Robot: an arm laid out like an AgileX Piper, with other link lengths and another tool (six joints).
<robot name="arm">
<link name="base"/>
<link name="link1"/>
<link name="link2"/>
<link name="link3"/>
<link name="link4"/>
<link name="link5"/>
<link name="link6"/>
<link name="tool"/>
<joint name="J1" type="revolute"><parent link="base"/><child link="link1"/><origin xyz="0.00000 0.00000 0.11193"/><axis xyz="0 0 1"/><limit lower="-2.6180" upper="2.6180"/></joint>
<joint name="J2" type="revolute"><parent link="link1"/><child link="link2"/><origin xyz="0.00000 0.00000 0.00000"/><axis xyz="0 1 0"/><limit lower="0.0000" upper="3.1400"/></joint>
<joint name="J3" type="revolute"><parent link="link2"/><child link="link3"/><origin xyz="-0.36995 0.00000 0.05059"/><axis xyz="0 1 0"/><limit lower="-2.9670" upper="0.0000"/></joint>
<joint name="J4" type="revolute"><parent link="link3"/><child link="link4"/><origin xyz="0.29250 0.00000 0.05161"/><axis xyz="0.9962 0 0.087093"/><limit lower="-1.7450" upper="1.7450"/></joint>
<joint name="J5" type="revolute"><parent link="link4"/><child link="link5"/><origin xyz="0.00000 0.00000 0.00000"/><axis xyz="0 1 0"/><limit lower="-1.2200" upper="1.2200"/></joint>
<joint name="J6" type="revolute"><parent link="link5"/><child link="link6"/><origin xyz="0.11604 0.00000 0.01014"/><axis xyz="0.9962 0 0.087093"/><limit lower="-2.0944" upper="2.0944"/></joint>
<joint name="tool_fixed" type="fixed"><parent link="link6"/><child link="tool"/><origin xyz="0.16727 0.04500 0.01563" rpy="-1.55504 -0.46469 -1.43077"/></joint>
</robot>
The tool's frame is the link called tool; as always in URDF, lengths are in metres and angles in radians.
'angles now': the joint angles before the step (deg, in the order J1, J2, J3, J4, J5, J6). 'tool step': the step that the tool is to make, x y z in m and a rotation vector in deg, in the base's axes. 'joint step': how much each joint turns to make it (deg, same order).
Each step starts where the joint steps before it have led.
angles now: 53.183 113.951 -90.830 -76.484 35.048 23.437
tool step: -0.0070 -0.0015 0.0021 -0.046 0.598 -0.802
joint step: 0.764 -0.551 0.013 1.696 1.540 -0.967
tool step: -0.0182 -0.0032 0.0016 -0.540 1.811 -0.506
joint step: 1.392 -1.580 0.706 4.034 2.104 -2.982
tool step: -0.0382 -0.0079 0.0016 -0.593 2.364 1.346
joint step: 2.273 -4.424 4.737 3.368 0.914 -1.968
